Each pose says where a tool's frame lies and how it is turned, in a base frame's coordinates. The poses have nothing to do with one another.
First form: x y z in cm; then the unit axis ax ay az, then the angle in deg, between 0 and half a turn.
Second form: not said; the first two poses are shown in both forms.
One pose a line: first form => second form
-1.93 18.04 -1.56 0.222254 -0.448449 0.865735 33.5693 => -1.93 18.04 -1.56 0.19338 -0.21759 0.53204
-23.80 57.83 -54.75 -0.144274 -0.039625 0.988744 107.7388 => -23.80 57.83 -54.75 -0.08866 -0.22577 1.85954
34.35 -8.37 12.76 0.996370 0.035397 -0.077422 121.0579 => 34.35 -8.37 12.76 2.10450 -0.08672 -0.12053
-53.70 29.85 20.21 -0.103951 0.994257 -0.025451 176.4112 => -53.70 29.85 20.21 3.09742 0.06757 2.93474
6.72 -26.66 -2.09 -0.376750 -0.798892 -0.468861 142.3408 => 6.72 -26.66 -2.09 -1.98645 -0.17246 -2.14771
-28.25 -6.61 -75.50 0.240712 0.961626 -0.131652 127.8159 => -28.25 -6.61 -75.50 2.54856 0.78744 -2.39855
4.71 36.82 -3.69 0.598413 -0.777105 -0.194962 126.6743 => 4.71 36.82 -3.69 2.72416 -0.94351 1.61389
